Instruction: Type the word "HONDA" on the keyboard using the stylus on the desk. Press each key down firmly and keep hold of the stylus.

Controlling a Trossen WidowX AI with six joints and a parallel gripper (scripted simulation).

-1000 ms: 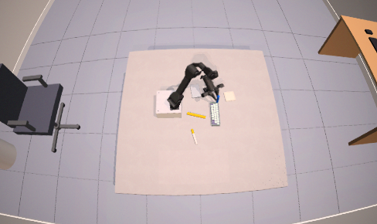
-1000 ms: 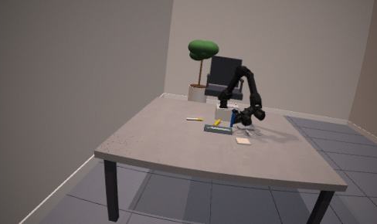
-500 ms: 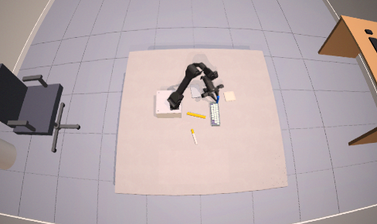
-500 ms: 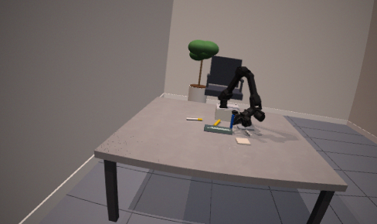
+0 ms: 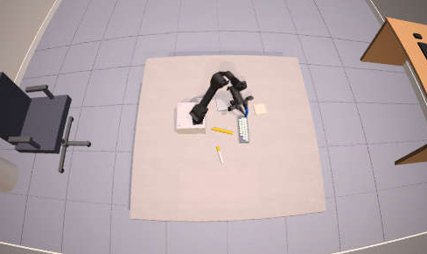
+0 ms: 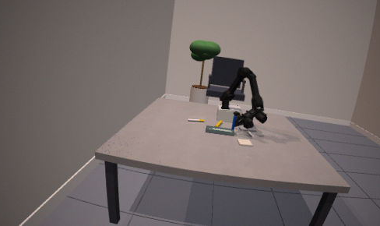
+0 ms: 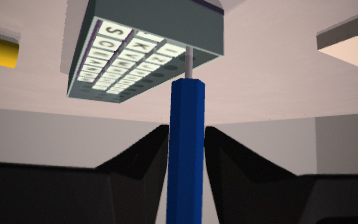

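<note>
The yellow bar lies 170 mm behind my gripper tip, 80 mm to the right of it and 60 mm below it. The rest, counted from my gripper tip: grey stylus tip (50 mm below); then blue stylus (10 mm below); then tan pad (120 mm ahead, 70 mm to the left, 60 mm below).
</note>
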